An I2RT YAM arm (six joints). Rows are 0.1 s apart.
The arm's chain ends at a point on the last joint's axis. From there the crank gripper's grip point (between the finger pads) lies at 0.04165 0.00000 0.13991 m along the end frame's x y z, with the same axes.
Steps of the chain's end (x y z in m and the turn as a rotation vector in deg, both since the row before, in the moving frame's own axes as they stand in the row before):
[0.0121 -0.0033 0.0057 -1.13 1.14 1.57]
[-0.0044 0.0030 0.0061 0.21 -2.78 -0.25]
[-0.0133 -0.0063 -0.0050 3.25 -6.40 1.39]
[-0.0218 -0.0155 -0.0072 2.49 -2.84 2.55]
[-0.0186 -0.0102 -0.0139 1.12 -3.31 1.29]
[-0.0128 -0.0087 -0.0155 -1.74 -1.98 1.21]
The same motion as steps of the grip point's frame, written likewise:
[0.0148 0.0006 0.0048 -1.13 1.14 1.57]
[-0.0112 0.0023 0.0080 0.21 -2.78 -0.25]
[-0.0291 -0.0135 -0.0014 3.25 -6.40 1.39]
[-0.0287 -0.0199 -0.0054 2.49 -2.84 2.55]
[-0.0267 -0.0121 -0.0117 1.12 -3.31 1.29]
[-0.0177 -0.0036 -0.0142 -1.74 -1.98 1.21]

